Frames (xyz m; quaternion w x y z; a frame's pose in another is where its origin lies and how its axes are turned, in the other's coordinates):
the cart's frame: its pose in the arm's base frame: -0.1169 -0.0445 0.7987 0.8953 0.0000 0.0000 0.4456
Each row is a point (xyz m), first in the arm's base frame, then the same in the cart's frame.
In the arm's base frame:
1: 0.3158 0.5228 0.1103
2: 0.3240 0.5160 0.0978
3: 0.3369 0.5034 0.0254
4: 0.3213 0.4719 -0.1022
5: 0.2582 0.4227 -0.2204
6: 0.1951 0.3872 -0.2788
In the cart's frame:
1: 0.7135 -0.0032 -0.6884
2: 0.7130 -0.0138 -0.7009
3: 0.7107 -0.0317 -0.7733
4: 0.6762 -0.0382 -0.9009
5: 0.5989 -0.0176 -1.0191
6: 0.5325 0.0114 -1.0775

